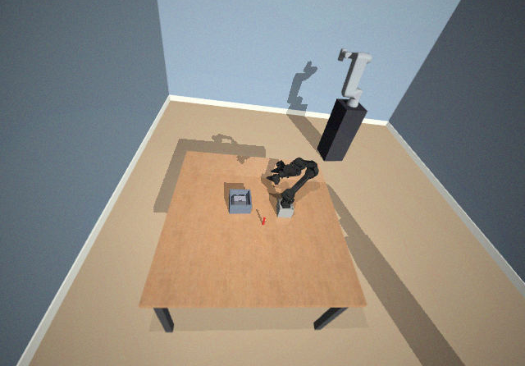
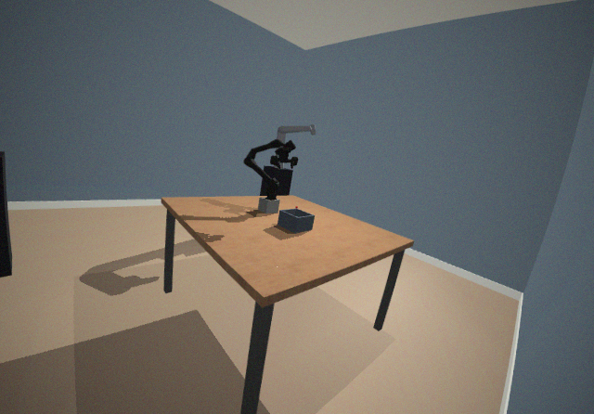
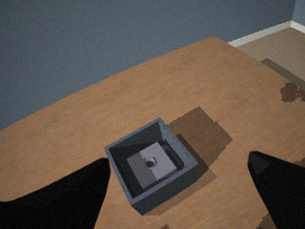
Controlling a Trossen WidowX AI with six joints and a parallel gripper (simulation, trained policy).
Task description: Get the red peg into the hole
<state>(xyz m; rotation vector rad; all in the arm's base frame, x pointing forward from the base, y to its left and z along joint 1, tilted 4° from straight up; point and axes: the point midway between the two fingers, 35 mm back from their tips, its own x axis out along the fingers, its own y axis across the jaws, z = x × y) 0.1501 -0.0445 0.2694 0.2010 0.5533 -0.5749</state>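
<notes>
The red peg is 2 cm ahead of my gripper tip, 16 cm to the left of it and 31 cm below it. From my gripper tip the other things lie so: light grey plate 17 cm ahead, 2 cm to the right, 31 cm below; then grey-blue box 17 cm ahead, 2 cm to the right, 33 cm below.
</notes>
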